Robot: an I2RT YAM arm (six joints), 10 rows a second.
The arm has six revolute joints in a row. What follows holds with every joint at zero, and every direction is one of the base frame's. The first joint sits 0.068 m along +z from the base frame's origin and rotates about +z. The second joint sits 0.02 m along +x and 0.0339 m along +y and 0.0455 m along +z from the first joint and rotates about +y. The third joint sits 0.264 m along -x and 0.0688 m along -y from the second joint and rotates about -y. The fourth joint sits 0.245 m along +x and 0.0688 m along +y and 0.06 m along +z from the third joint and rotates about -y. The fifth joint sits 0.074 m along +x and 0.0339 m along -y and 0.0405 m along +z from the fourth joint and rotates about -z. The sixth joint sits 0.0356 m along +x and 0.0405 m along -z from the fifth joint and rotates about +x. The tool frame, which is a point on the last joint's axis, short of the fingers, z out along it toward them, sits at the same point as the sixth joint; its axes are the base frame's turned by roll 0, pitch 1.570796 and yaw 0 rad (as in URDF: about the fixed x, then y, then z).
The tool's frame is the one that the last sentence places.
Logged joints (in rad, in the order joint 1, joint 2, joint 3, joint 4, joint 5, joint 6), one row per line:
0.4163 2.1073 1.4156 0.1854 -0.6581 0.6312
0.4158 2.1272 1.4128 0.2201 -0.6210 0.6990
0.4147 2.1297 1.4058 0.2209 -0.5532 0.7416
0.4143 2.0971 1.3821 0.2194 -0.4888 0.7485
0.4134 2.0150 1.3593 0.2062 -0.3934 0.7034
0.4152 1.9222 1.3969 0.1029 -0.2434 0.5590
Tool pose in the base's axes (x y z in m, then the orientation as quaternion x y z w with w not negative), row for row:
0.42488 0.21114 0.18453 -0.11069 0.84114 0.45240 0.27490
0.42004 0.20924 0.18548 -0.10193 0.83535 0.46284 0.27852
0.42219 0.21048 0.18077 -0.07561 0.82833 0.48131 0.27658
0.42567 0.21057 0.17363 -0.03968 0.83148 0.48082 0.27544
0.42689 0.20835 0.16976 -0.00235 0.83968 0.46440 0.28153
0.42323 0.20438 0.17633 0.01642 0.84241 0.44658 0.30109
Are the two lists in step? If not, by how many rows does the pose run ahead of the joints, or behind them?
The pose runs 2 rows behind the joints: the pose in row i belongs to the joints in row i - 2.
